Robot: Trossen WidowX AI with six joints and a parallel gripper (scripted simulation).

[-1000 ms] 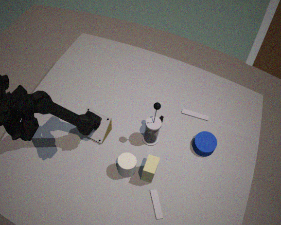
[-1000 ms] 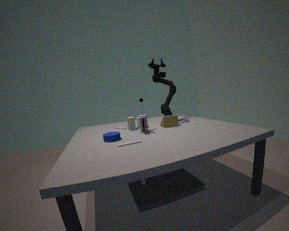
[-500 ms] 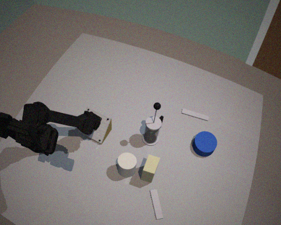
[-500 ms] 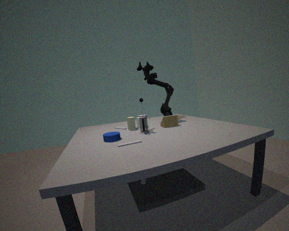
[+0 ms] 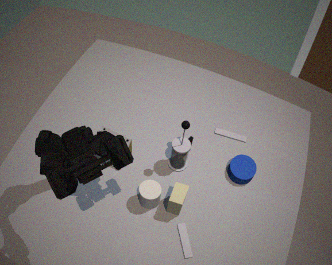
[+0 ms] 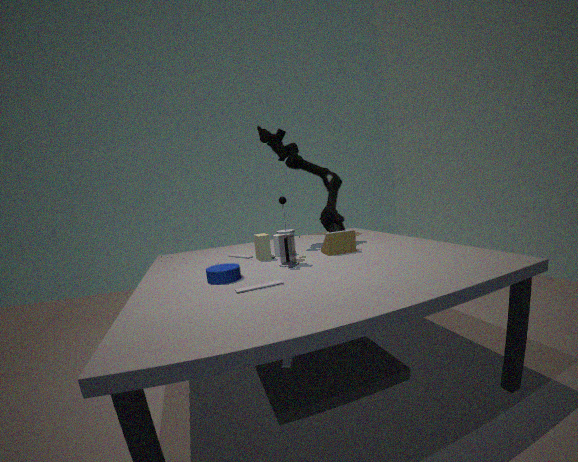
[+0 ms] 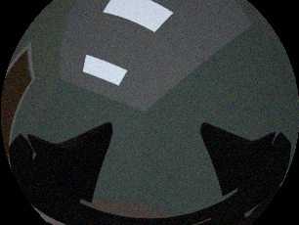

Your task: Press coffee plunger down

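My gripper tip is now 52 cm above the coffee press, 47 cm to the right of it and 1 cm past it. The rest, counted from my gripper tip: blue disc (62 cm below, 56 cm to the left, 24 cm ahead).
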